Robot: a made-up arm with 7 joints.
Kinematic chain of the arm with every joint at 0, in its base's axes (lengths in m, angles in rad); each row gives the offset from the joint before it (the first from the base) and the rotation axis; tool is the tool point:
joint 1: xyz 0 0 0.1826 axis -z
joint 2: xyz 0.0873 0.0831 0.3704 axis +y
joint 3: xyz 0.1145 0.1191 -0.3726 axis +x
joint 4: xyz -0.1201 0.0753 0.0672 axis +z
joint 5: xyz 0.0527 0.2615 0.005 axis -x
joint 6: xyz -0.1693 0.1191 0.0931 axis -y
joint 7: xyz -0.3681 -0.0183 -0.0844 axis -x
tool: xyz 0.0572 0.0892 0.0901
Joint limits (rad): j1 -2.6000..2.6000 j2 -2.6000..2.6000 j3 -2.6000..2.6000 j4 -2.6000..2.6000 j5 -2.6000..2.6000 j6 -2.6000..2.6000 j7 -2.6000..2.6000
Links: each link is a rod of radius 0.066 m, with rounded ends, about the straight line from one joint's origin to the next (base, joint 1, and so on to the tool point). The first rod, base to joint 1, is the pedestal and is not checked.
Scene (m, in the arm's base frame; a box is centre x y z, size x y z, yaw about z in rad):
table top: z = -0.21
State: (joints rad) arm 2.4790 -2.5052 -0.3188 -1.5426 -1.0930 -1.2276 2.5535
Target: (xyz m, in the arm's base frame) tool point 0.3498 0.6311 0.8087
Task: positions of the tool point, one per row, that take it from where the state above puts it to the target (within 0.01 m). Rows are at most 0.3 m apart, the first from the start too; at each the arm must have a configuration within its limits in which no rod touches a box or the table.
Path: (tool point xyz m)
1: 0.5283 -0.5854 0.7631
2: 0.6979 -0.3439 0.7692
3: 0.7636 -0.0598 0.7767
4: 0.7182 0.2240 0.7858
5: 0.5719 0.4657 0.7965
6: 0.3498 0.6311 0.8087

